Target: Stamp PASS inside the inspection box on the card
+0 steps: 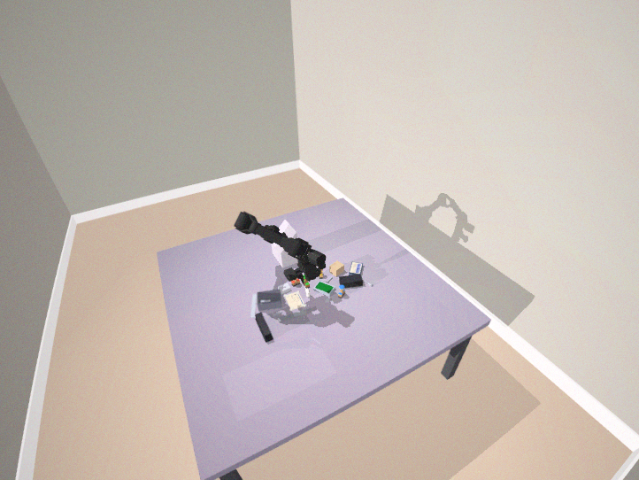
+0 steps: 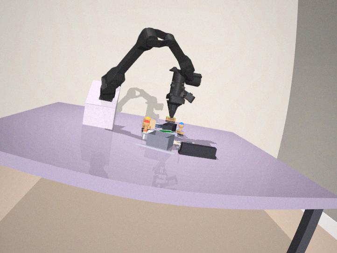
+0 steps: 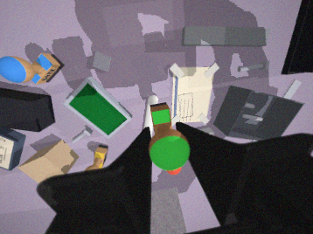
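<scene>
Now: the cream card 6 cm to the right of my gripper tip and 10 cm below it. From my gripper tip the other things lie so: red-knobbed stamp (10 cm behind, 1 cm to the right, 7 cm below); green-knobbed stamp (right at my gripper tip); white pen (7 cm behind, 3 cm to the left, 8 cm below).
</scene>
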